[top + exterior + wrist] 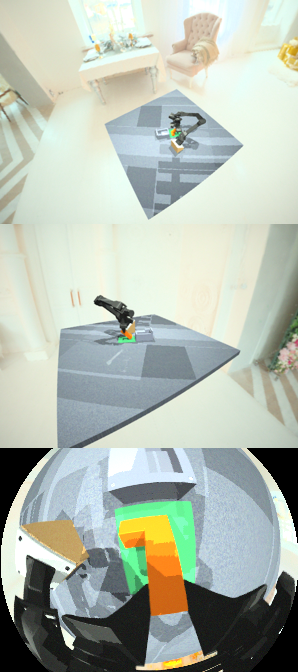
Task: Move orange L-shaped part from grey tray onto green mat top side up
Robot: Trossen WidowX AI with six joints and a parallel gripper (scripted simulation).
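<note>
My gripper tip is 30 mm to the right of the orange L-shaped part and 30 mm above it. Round my gripper tip: green mat (90 mm below, 20 mm to the left, 10 mm ahead).
</note>
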